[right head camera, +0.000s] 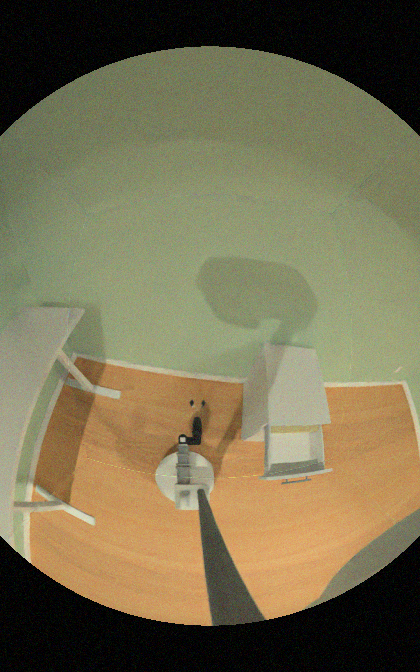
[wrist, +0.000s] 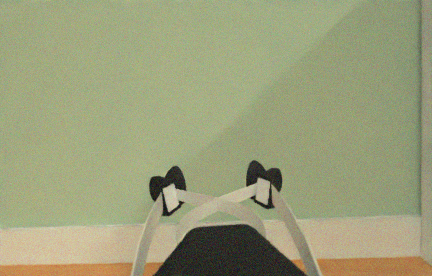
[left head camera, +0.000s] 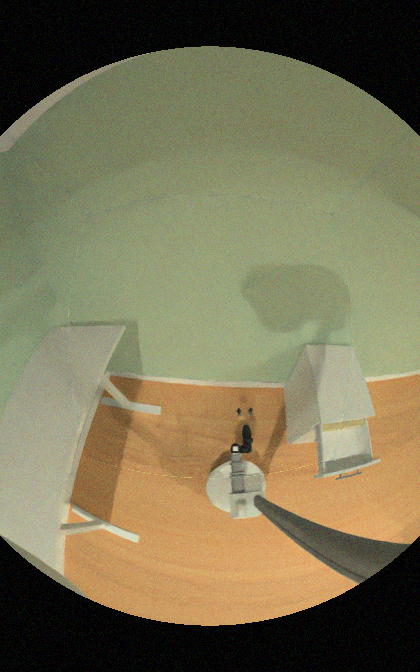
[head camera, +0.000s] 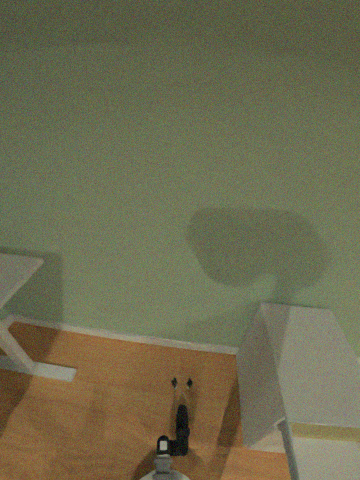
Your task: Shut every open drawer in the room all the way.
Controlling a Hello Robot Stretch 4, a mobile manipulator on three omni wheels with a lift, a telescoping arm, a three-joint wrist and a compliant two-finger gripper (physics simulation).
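Frame: origin at the robot's base, x ahead, y left, z up, level; metres.
Seen in the pictures: gripper, between the fingertips: [wrist: 215, 178] [head camera: 182, 377].
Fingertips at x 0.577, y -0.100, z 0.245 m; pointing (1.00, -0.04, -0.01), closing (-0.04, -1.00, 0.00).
Observation:
A point is followed by its place in that frame.
A white cabinet [head camera: 320, 365] @(x 0.460, y -0.703, z 0.617 m) [left head camera: 340, 385] [right head camera: 297, 385] stands against the green wall, to the right of my gripper. Its top drawer [head camera: 325, 460] @(x 0.160, y -0.614, z 0.494 m) [left head camera: 345, 445] [right head camera: 294, 444] is pulled far out, with its front panel and dark bar handle facing away from the wall. The drawer's inside looks empty. Lower drawers are hidden beneath it. My gripper [head camera: 182, 383] @(x 0.577, y -0.100, z 0.245 m) [left head camera: 244, 411] [right head camera: 197, 403] [wrist: 215, 178] @(x 0.577, y -0.100, z 0.245 m) is open and empty, pointing at the wall beside the cabinet's left side. In the wrist view a strip of the cabinet [wrist: 426, 125] @(x 0.816, y -0.544, z 0.260 m) shows at the right edge.
A white desk [head camera: 15, 275] @(x 0.698, y 0.639, z 0.922 m) [left head camera: 47, 425] [right head camera: 25, 370] stands at the left, with its feet on the wood floor [head camera: 120, 405] @(x 0.514, y 0.278, z -0.028 m) [left head camera: 175, 560] [right head camera: 130, 555]. The wall [head camera: 125, 200] @(x 0.952, y 0.196, z 1.161 m) [wrist: 100, 100] @(x 0.943, y 0.137, z 0.360 m) with a white baseboard [wrist: 65, 245] @(x 0.946, y 0.255, z 0.019 m) is close ahead of the gripper.

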